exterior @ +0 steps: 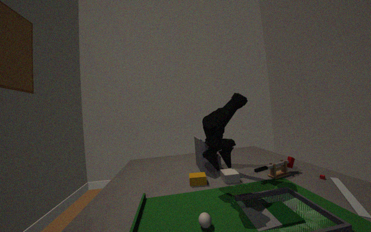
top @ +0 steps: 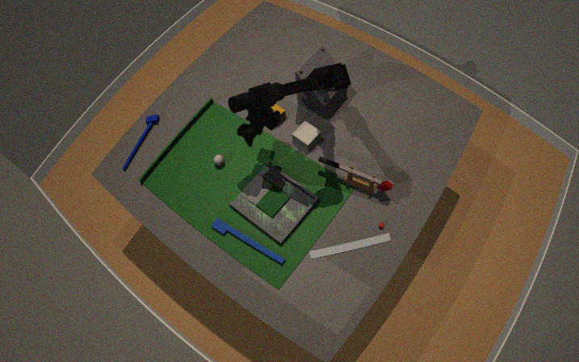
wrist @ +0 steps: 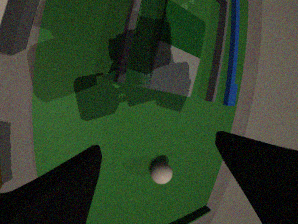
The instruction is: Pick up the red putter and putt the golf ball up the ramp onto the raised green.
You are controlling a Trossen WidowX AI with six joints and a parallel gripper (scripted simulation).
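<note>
The yellow block lies 190 mm behind my gripper tip, 80 mm to the right of it and 120 mm below it. Round my gripper tip: green mat (130 mm ahead, 140 mm below); then white golf ball (100 mm ahead, 120 mm to the right, 110 mm below); then white block (170 mm behind, 100 mm to the left, 120 mm below).
</note>
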